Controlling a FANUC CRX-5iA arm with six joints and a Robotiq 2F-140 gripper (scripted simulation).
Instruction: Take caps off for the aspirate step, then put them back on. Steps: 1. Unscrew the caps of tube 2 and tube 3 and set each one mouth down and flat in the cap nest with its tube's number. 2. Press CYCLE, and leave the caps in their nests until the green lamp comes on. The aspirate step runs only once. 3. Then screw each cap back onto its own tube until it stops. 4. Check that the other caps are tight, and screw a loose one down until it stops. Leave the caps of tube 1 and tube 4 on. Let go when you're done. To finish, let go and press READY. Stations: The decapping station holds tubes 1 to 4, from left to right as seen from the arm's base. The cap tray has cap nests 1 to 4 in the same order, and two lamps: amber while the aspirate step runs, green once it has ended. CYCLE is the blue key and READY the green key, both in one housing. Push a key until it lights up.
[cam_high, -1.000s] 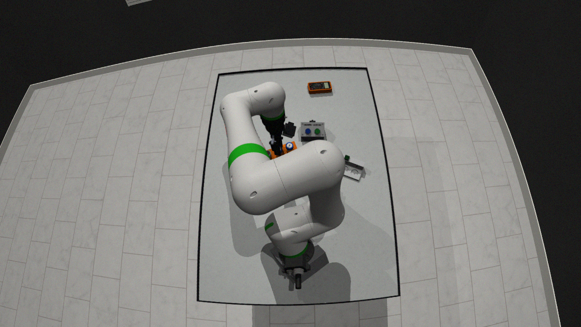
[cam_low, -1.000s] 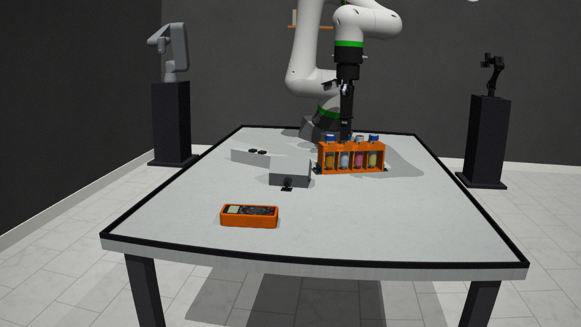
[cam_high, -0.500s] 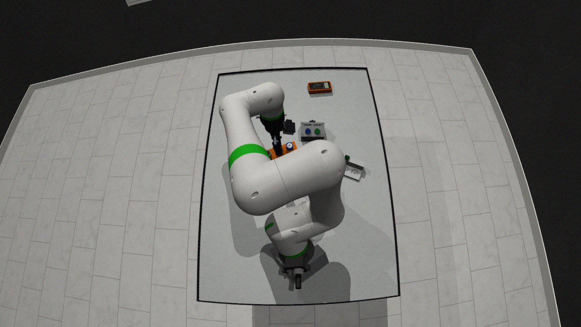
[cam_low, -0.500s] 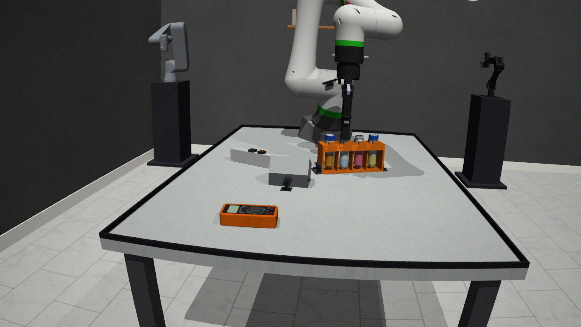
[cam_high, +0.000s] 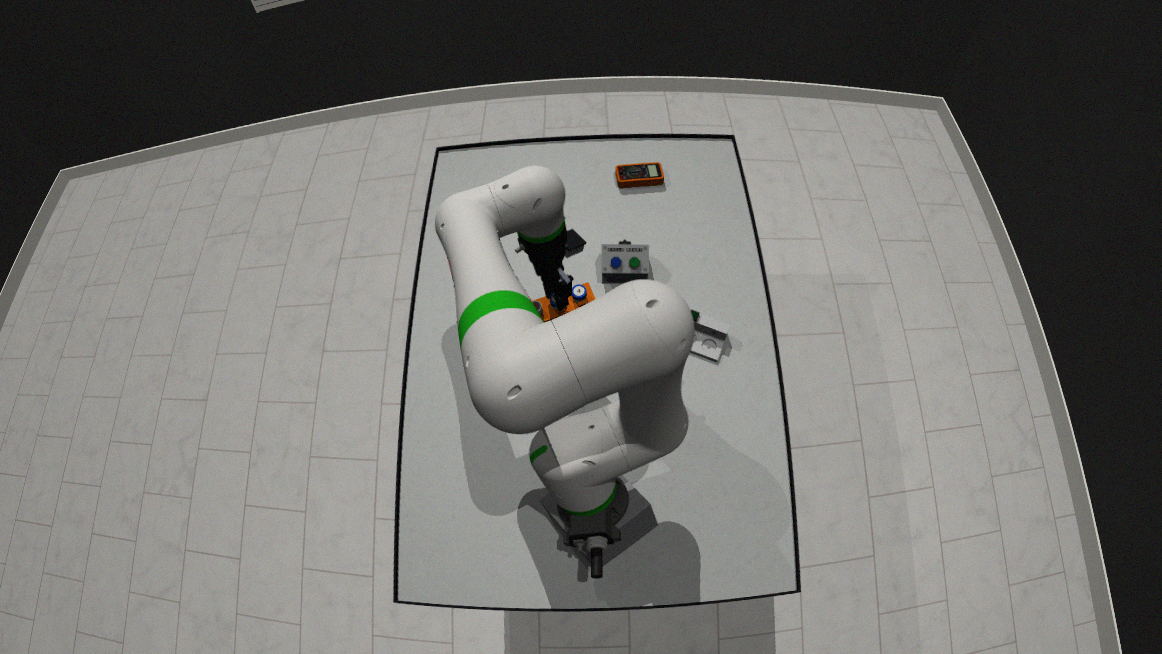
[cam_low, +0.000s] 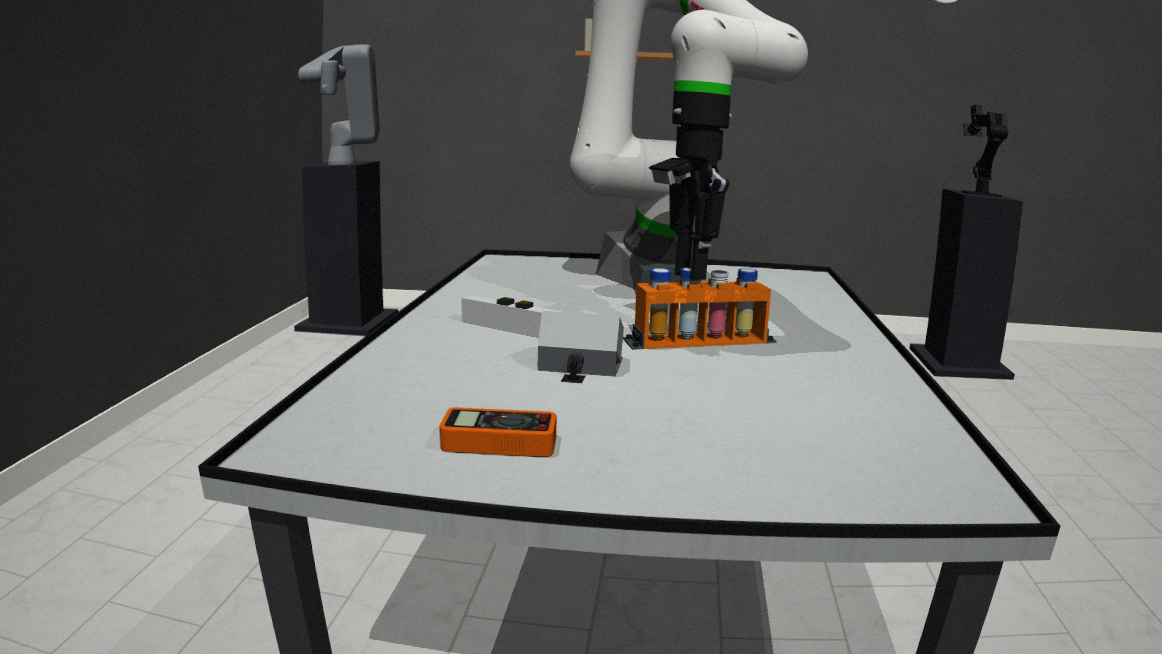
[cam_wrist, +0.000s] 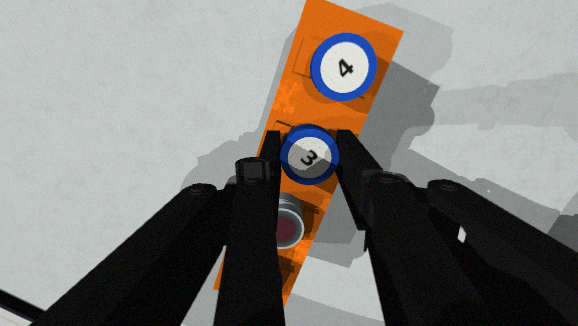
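Right now the cap 3 is 3 cm below my hand. From my hand the other things lie so: blue key: 13 cm ahead, 14 cm to the right, 8 cm below; then cap 1: 3 cm behind, 10 cm to the left, 3 cm below; then cap 4: 2 cm ahead, 5 cm to the right, 3 cm below.
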